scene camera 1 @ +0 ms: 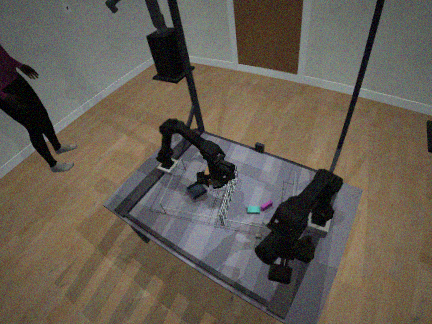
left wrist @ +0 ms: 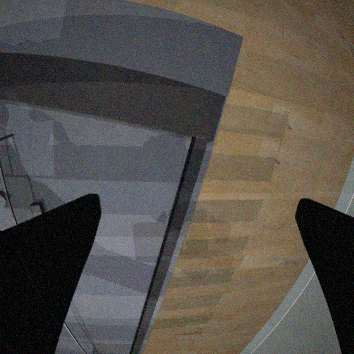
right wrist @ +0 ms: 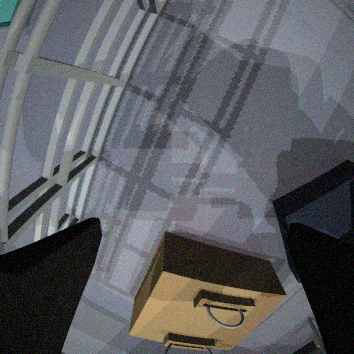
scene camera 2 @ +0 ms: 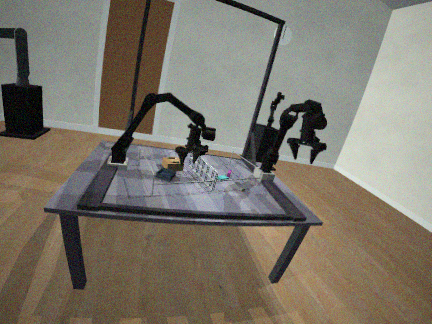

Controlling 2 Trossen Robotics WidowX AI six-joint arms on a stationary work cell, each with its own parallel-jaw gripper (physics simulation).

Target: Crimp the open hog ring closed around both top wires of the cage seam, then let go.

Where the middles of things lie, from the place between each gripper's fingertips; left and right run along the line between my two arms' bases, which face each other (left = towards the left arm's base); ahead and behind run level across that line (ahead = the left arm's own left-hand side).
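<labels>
Dark blue tray (right wrist: 316, 203): my right hand is 5 cm short of it, 11 cm to the left of it and 5 cm above it. Tan block (right wrist: 184, 275): 7 cm behind my right hand, 7 cm to the right of it and 4 cm below it.
Counted from my left hand, the dark blue tray is 570 mm to the right, 270 mm behind and 260 mm below; the tan block is 530 mm to the right, 390 mm behind and 240 mm below.
</labels>
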